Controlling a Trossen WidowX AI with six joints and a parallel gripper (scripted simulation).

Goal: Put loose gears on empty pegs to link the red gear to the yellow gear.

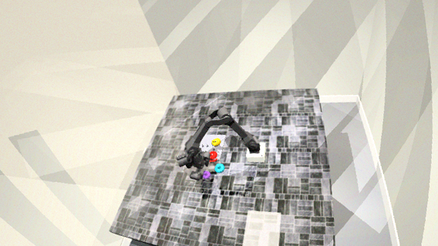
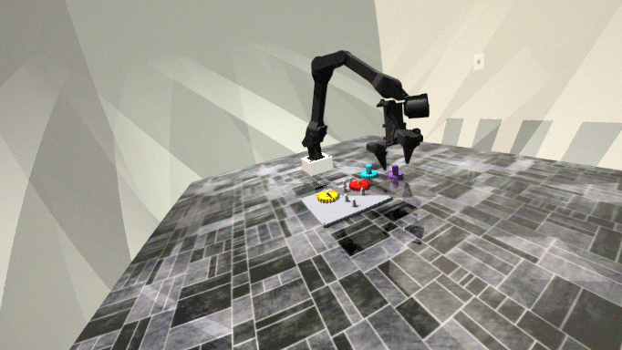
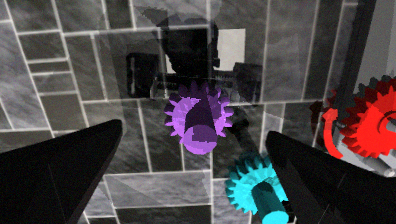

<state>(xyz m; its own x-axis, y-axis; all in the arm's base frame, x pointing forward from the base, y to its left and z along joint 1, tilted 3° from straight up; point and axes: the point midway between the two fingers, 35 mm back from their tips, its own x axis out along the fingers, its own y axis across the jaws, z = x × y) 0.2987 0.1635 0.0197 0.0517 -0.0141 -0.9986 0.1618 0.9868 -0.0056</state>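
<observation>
Right now my gripper tip is 20 mm above the purple gear. The rest, counted from my gripper tip: red gear 10 mm behind, 150 mm to the right, 20 mm below; then grey board 10 mm ahead, 230 mm to the right, 30 mm below; then teal gear 80 mm behind, 60 mm to the right, 20 mm below.
</observation>
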